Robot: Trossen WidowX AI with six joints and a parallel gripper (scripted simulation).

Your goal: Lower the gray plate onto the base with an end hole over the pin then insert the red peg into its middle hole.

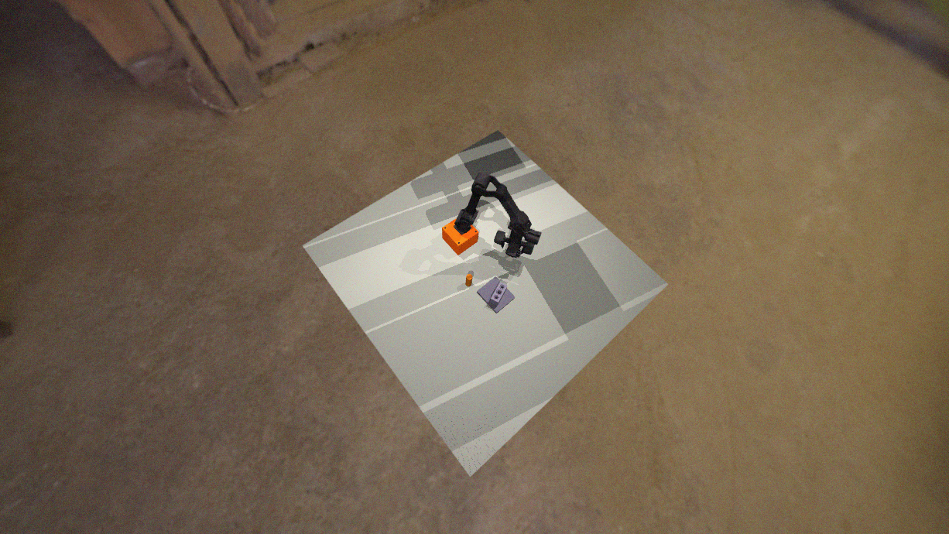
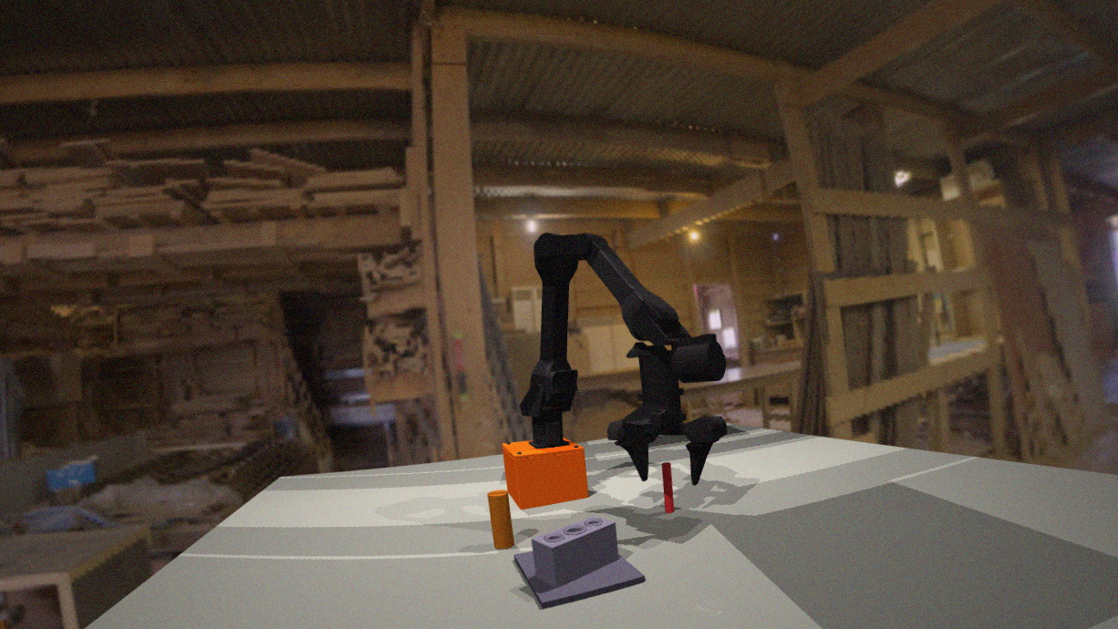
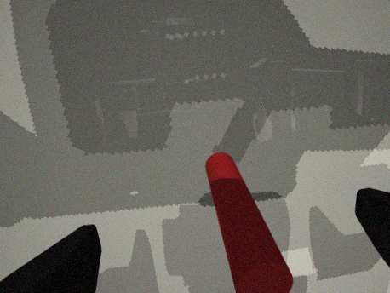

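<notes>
Right now my gripper tip is 1 cm above the red peg. The rest, counted from my gripper tip: orange cylinder: 26 cm to the right, 2 cm behind, 1 cm below; purple-gray base: 19 cm to the right, 11 cm ahead, 4 cm below; gray plate: 20 cm to the right, 12 cm ahead.
</notes>
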